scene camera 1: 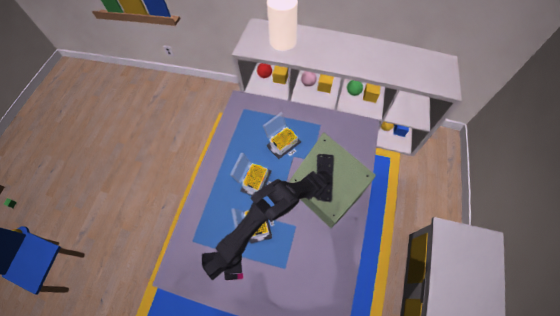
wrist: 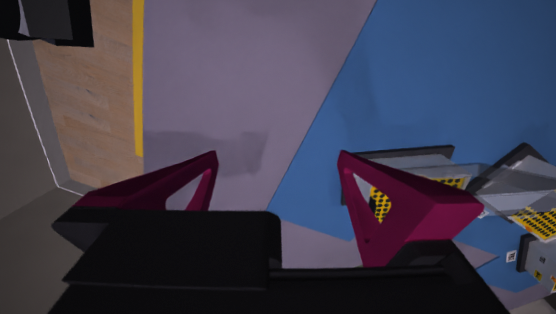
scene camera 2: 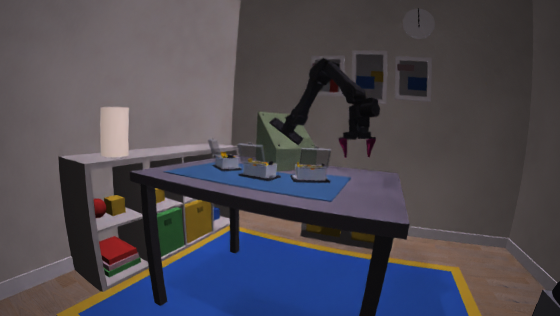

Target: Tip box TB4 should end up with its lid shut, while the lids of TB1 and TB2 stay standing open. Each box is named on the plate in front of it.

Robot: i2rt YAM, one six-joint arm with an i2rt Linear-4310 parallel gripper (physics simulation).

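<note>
What you'd see in the pictures is a blue mat, along with my gripper.
</note>
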